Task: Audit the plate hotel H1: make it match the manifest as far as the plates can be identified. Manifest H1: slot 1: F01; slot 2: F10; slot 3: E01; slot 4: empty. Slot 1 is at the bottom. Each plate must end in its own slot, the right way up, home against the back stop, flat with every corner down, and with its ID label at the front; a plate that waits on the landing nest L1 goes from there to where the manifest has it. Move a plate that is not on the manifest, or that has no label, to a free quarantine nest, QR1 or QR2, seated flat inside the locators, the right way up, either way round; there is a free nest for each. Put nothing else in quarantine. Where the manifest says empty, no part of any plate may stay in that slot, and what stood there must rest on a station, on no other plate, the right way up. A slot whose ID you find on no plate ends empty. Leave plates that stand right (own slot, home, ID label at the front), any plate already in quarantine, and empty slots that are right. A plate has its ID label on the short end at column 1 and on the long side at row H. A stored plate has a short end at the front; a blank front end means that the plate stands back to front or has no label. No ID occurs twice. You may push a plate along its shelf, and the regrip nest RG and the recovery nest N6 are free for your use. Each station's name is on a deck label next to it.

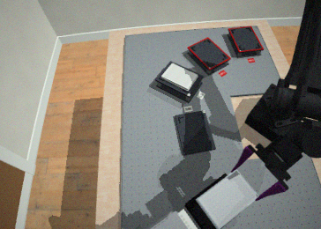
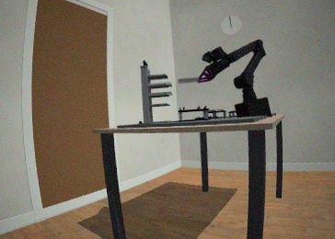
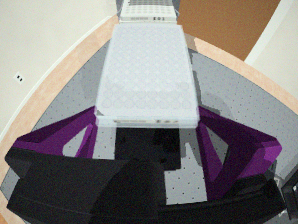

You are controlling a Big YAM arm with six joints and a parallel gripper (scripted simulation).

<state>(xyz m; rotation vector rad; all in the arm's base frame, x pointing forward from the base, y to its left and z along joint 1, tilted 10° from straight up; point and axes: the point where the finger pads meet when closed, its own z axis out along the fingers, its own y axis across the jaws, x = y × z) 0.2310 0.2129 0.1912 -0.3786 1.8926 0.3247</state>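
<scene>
Right now my hand is 50 mm short of the pale plate and 20 mm to the right of it. From my hand the other things lie so: plate hotel: 270 mm ahead, 120 mm to the left, 70 mm below; then H1 deck label: 230 mm below, 160 mm to the left, 110 mm ahead; then black nest: 170 mm below, 50 mm ahead, 20 mm to the left.
</scene>
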